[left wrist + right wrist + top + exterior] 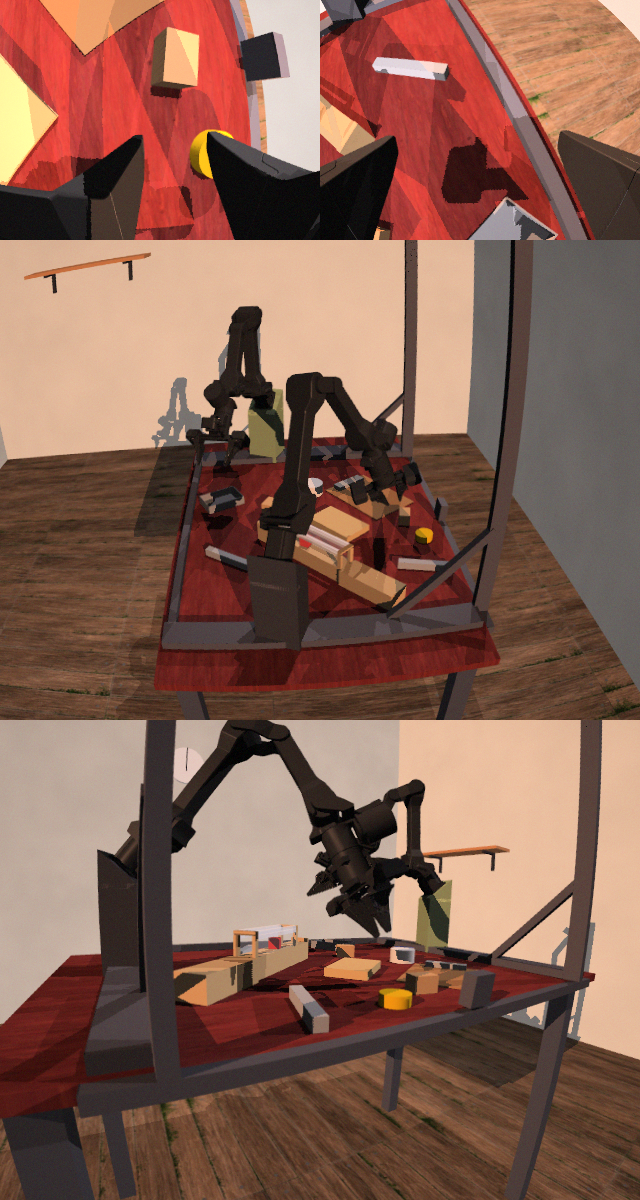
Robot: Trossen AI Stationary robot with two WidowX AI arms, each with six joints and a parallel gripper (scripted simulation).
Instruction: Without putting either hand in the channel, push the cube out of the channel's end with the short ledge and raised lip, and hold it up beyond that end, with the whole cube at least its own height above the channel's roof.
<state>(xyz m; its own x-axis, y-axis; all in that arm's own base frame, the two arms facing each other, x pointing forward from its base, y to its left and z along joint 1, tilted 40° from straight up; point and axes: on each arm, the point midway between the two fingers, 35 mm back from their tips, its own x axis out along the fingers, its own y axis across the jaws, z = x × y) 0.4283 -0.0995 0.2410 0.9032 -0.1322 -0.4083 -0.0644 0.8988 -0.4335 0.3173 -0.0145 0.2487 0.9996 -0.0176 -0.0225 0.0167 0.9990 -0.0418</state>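
Right now my left hand is 10 cm past the yellow disc, 3 cm to the right of it and 12 cm above it. Round my left hand: grey tray: 47 cm ahead, 23 cm to the right, 12 cm below; then flat tan block: 13 cm ahead, 6 cm to the right, 12 cm below; then channel: 21 cm ahead, 10 cm to the left, 7 cm below.
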